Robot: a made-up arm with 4 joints.
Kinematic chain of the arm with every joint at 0, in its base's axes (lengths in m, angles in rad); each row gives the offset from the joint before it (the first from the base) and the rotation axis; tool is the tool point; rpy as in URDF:
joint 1: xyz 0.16 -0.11 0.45 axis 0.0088 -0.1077 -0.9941
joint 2: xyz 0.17 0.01 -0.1 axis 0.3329 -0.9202 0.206
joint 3: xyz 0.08 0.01 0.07 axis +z
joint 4: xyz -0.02 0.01 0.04 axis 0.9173 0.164 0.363
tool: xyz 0 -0.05 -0.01 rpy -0.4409 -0.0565 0.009
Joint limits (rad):
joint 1: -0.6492..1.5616
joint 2: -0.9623..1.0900
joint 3: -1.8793..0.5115
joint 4: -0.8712..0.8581
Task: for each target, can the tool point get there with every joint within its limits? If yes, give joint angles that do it. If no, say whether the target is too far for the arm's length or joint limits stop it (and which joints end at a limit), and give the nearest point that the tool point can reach.
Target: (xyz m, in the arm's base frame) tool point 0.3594 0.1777 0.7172
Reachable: no: too far | nearest point 0.3016 0.0719 0.4795 | short by 0.267 m
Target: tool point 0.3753 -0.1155 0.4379
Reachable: yes | joints -0.0253 0.2230 -0.1758 0.4942
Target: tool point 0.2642 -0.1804 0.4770
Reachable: yes | joints 0.3559 0.7028 -0.4031 -0.7388
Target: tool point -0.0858 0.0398 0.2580
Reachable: no: joint limits stop it (at a limit: joint 1, joint 2, joint 4) | nearest point 0.1076 -0.1978 0.4491 | short by 0.361 m
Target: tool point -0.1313 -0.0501 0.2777
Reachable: no: joint limits stop it (at a limit: joint 1, joint 2, joint 4) | nearest point 0.0976 -0.2051 0.4529 | short by 0.327 m
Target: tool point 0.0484 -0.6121 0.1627
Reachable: no: too far | nearest point 0.1489 -0.4085 0.3786 | short by 0.313 m
